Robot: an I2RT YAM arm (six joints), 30 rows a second.
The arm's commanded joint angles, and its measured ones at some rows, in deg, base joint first. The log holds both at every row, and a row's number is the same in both.
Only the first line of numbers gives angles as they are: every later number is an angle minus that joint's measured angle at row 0.
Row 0, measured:
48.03 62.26 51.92 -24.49 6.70 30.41
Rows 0 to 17, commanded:
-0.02 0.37 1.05 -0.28 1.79 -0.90
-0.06 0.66 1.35 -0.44 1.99 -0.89
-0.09 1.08 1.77 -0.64 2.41 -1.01
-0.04 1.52 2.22 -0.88 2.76 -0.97
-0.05 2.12 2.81 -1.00 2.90 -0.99
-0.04 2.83 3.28 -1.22 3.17 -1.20
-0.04 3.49 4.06 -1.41 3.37 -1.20
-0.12 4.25 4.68 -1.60 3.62 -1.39
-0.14 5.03 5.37 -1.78 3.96 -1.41
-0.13 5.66 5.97 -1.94 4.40 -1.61
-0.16 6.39 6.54 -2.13 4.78 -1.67
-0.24 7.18 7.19 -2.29 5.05 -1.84
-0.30 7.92 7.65 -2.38 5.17 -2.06
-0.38 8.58 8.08 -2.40 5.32 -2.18
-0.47 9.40 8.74 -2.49 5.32 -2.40
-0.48 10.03 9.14 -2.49 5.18 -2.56
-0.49 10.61 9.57 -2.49 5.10 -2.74
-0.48 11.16 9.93 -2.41 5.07 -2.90
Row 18, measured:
-0.48 10.23 8.92 -2.60 4.22 -2.05
